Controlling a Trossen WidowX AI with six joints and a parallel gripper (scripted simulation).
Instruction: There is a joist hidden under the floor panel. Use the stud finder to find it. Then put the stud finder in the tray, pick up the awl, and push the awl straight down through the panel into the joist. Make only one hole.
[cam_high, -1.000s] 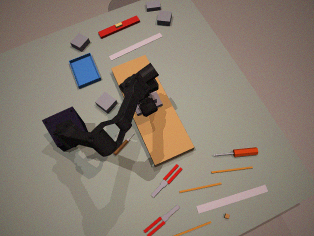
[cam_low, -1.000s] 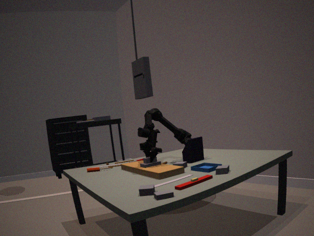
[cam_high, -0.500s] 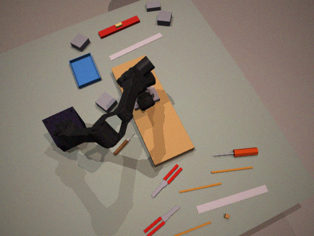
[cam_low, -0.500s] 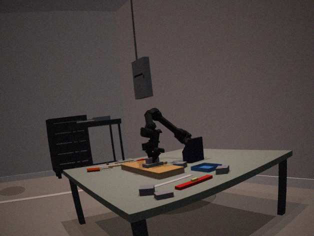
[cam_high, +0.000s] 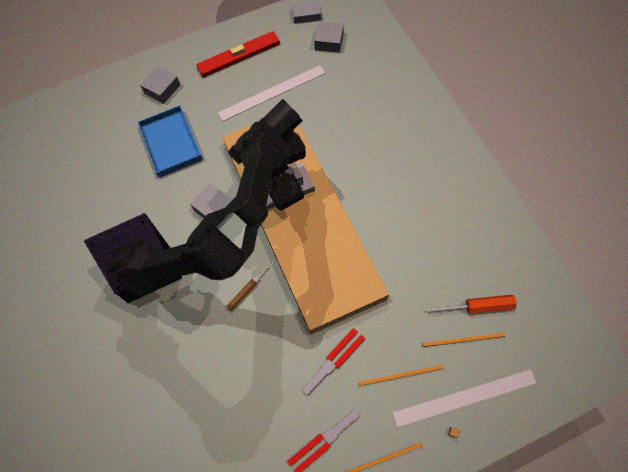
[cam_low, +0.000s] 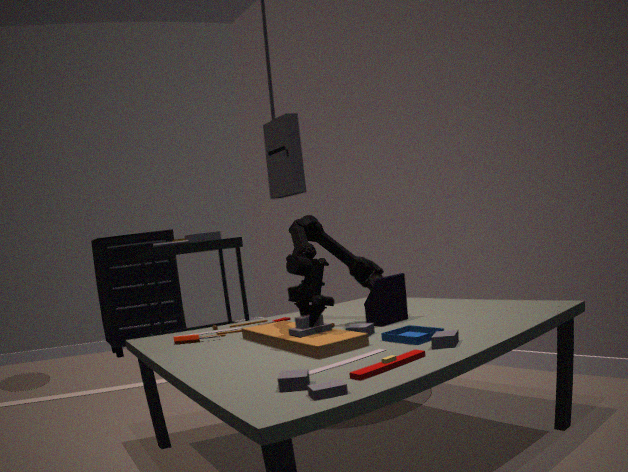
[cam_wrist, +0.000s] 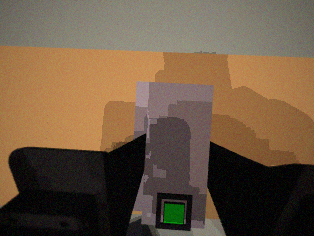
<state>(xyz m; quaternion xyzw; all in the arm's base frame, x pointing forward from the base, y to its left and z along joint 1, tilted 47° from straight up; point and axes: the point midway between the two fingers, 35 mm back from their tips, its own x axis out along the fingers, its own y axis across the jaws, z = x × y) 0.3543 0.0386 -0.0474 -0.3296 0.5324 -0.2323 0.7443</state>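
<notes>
My gripper tip is now 40 mm past the square light and 30 mm below it. From my gripper tip the other things lie so: awl 160 mm behind, 170 mm to the right, 60 mm below; stud finder 20 mm behind, 20 mm above; blue tray 210 mm behind, 260 mm to the left, 50 mm below.
</notes>
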